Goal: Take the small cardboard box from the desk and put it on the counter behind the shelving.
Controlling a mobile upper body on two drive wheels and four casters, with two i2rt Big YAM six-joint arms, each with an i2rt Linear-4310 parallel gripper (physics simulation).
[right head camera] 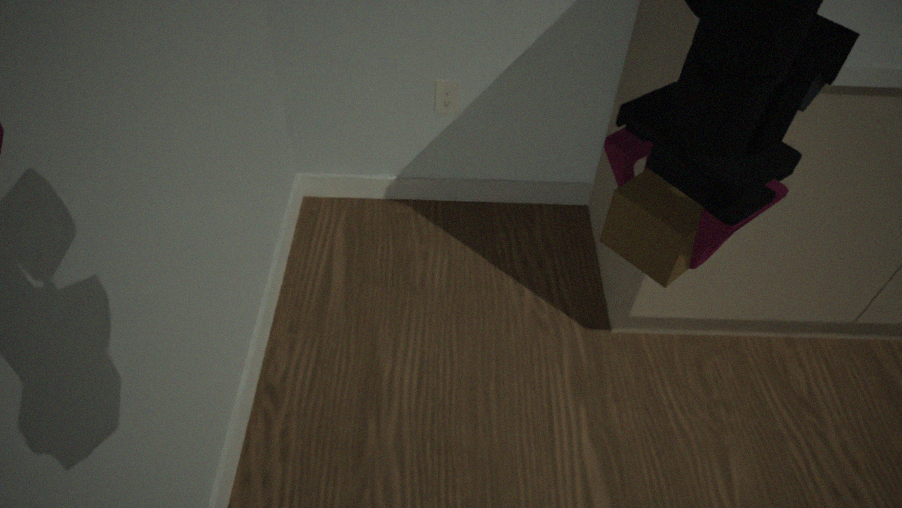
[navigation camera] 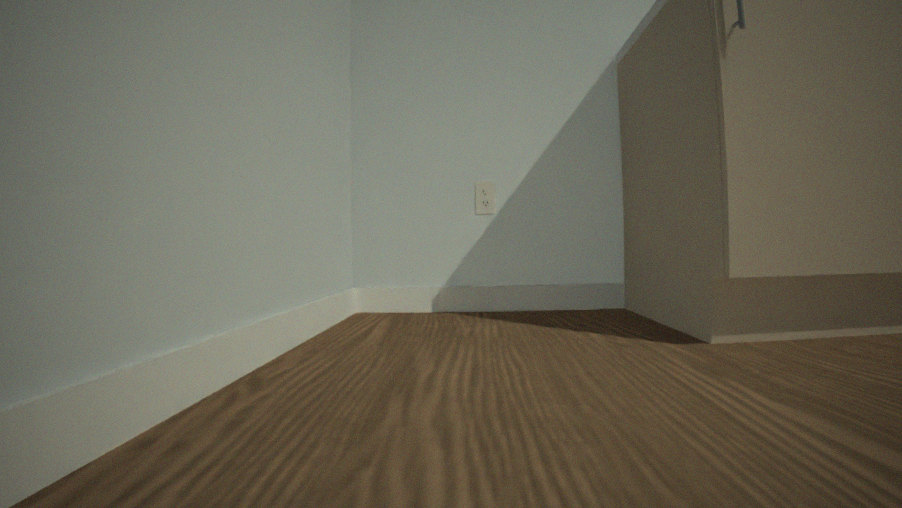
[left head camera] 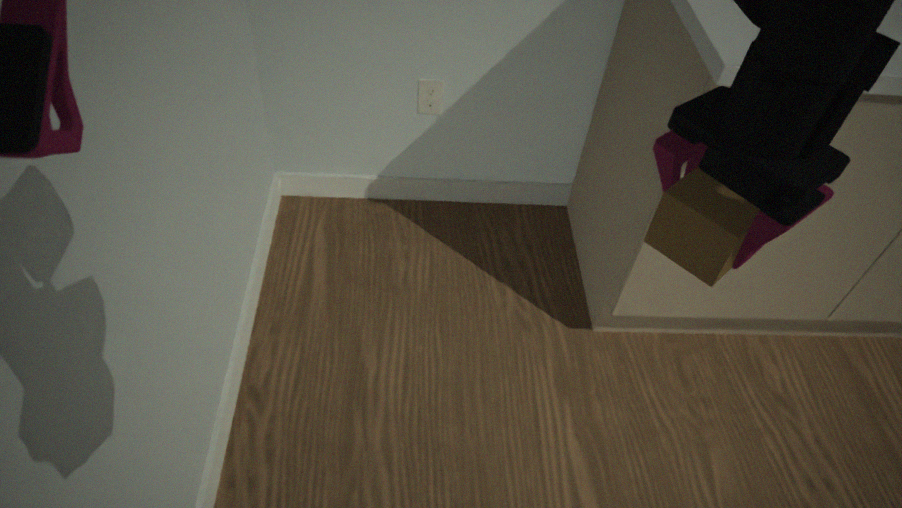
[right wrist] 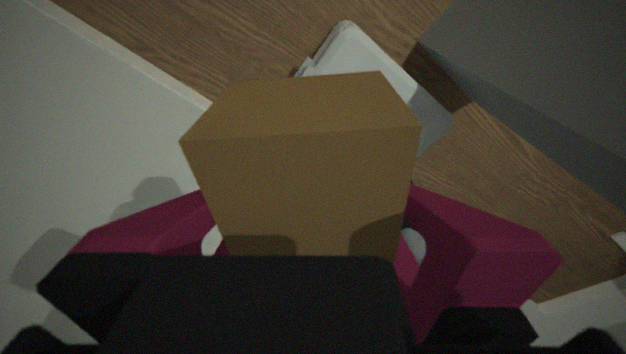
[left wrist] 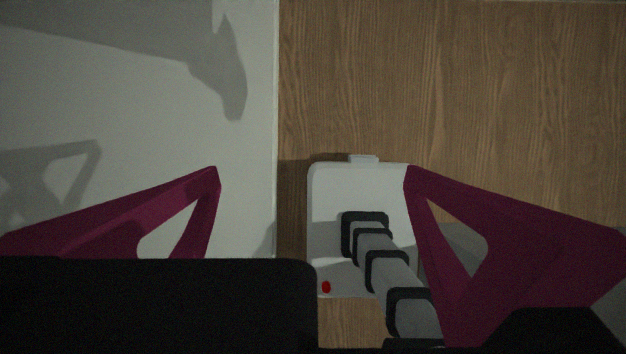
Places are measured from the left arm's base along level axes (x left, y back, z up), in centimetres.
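Where they show: left gripper, fingertip midpoint: [left wrist: 312, 175]; right gripper, fingertip midpoint: [right head camera: 662, 239] [left head camera: 703, 239].
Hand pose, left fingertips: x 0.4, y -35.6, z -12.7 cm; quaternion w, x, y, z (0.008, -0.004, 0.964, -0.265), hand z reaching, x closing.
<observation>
After its pixels a point has its place.
The small cardboard box [left head camera: 684, 236] @[y -41.7, x -40.0, z -24.8 cm] [right head camera: 643, 233] @[y -41.4, x -40.3, z -24.2 cm] [right wrist: 300, 110] @[y -47.4, x -47.1, z -24.0 cm] is a plain brown block. My right gripper [left head camera: 703, 220] @[y -44.0, x -43.1, z -27.4 cm] [right head camera: 657, 224] @[y -44.0, x -43.1, z -27.4 cm] [right wrist: 313, 176] @[y -44.0, x -43.1, z -27.4 cm] is shut on it and holds it in the air, in front of the beige cabinet as the head views show it. The counter [left head camera: 725, 37] @[y -118.0, x -79.7, z -50.0 cm] [right head camera: 883, 31] @[y -120.0, x -108.2, z -50.0 cm] has a white top at the upper right, partly hidden by the right arm. In the navigation camera its top is out of view. My left gripper [left wrist: 312, 175] @[y -35.6, x 0.4, z -12.7 cm] is open and empty, near the wall; part of it shows at the left edge of the left head view.
The beige cabinet [left head camera: 814, 271] @[y -109.5, x -122.6, z -105.9 cm] [right head camera: 789, 265] @[y -109.7, x -109.6, z -104.1 cm] [navigation camera: 814, 157] @[y -109.9, x -97.3, z -100.3 cm] stands at the right. A pale wall [left head camera: 157, 126] @[y -101.1, x 21.0, z -62.0 cm] [navigation camera: 176, 157] @[y -85.0, x 21.3, z -103.7 cm] runs along the left and meets the back wall [left head camera: 353, 113] @[y -170.5, x -6.2, z -108.1 cm] [navigation camera: 429, 126] @[y -170.4, x -9.3, z -74.6 cm], which has an outlet. A dark grey surface [right wrist: 550, 60] @[y 1.2, x -69.2, z -75.6 cm] shows in the right wrist view.
</observation>
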